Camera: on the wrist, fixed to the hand. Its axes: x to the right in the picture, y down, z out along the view.
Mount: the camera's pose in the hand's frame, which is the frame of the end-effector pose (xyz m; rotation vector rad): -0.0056 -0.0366 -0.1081 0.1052 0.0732 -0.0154
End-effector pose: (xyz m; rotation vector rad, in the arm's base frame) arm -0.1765 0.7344 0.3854 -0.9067 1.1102 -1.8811
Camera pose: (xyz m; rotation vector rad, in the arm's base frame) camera -0.2751 0.7916 0.3775 -0.7951 1.0392 -1.9796
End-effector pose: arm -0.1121 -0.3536 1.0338 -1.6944 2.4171 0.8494
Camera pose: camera -0.0505 -0.4088 1.1126 -1.7325 2.4442 0.6569
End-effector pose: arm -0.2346 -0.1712 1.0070 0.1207 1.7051 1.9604
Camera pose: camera -0.2612 -0.2682 0.9527 0.0743 1.8512 1.8853
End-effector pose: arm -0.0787 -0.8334 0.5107 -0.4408 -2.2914 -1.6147
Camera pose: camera -0.0814 -0.9476 0.5120 -0.3343 -2.3170 -1.4835
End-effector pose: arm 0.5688 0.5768 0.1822 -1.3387 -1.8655 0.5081
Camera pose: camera 0.6307 0.5460 0.2732 -1.2563 -1.7639 0.5348
